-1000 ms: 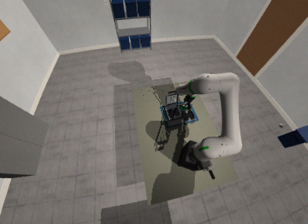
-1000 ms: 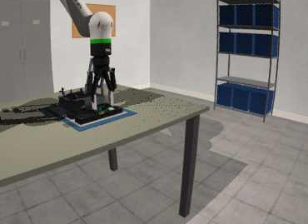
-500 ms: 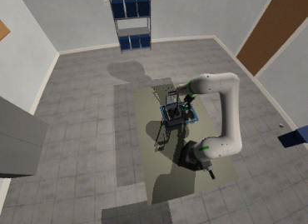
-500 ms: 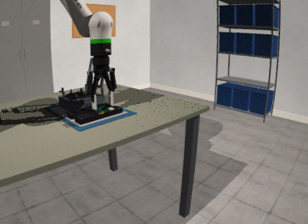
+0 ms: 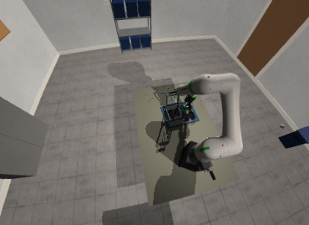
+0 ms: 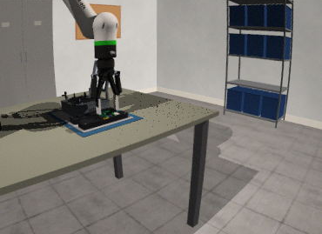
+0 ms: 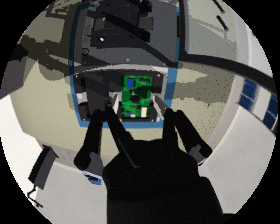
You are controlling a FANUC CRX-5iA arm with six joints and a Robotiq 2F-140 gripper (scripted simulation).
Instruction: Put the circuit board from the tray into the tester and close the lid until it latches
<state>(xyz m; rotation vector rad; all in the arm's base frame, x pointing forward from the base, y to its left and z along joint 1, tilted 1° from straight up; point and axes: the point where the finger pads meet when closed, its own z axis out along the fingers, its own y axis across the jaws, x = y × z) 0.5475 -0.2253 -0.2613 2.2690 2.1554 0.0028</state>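
My gripper is now 4 cm above the green circuit board. From my hand the other things lie so: tester lid (17 cm to the left, 13 cm above, 9 cm ahead); then tester plate (18 cm to the left, 3 cm behind, 1 cm above).
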